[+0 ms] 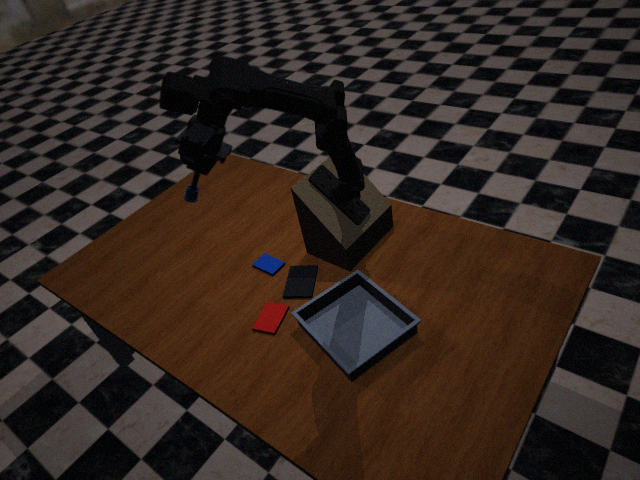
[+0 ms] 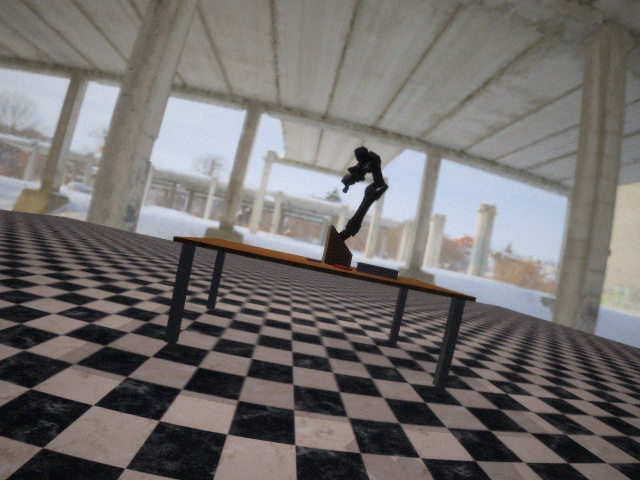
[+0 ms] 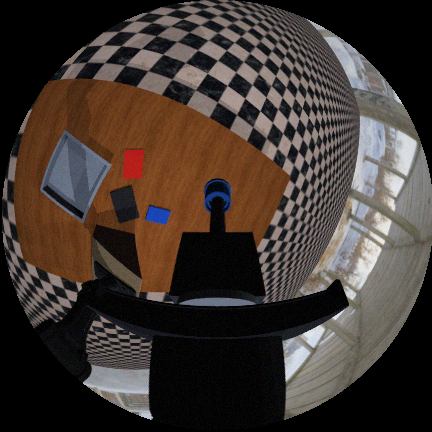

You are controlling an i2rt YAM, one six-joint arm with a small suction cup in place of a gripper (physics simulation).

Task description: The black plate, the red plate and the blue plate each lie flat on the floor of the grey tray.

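Seen in the pictures: hand, its tool point: (image 1: 190, 198) (image 2: 344, 191) (image 3: 217, 190); arm's base, origin of its link: (image 1: 339, 195) (image 2: 339, 238) (image 3: 113, 281).
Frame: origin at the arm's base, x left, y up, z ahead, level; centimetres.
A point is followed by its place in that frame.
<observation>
The black plate (image 1: 300, 282) @(z 22.1, x -2.1, y -16.5 cm) (image 3: 124, 204) @(z 21.6, x -2.7, y -16.5 cm) lies flat on the table between the blue plate and the tray. The red plate (image 1: 270, 317) @(z 36.4, x -2.0, y -16.5 cm) (image 3: 133, 164) @(z 36.0, x -2.5, y -16.4 cm) lies flat on the table beside the tray's corner. The smaller blue plate (image 1: 268, 264) @(z 20.1, x -15.9, y -16.5 cm) (image 3: 158, 215) @(z 19.7, x -16.7, y -16.5 cm) (image 2: 314, 259) @(z 22.7, x -16.5, y -16.7 cm) lies flat on the table near the arm's base. The grey tray (image 1: 385, 347) @(z 33.2, x 31.9, y -12.6 cm) (image 3: 97, 197) (image 2: 377, 270) @(z 38.5, x 16.9, y -14.6 cm) stands on the table, its floor bare. My suction cup (image 1: 191, 194) (image 3: 217, 196) @(z 39.5, x -10.5, y 23.8 cm) hangs high above the table, well apart from the plates, with no plate on it.
The arm's wedge-shaped base block (image 1: 323, 232) @(z 11.0, x 0.8, y -5.2 cm) (image 2: 337, 250) @(z 10.7, x -1.8, y -8.1 cm) stands on the wooden table (image 1: 465, 289) @(z 4.3, x 39.9, y -17.4 cm) behind the black plate and the tray. The tray's raised walls stand close to the red and black plates. The table's edges drop to a checkered floor.
</observation>
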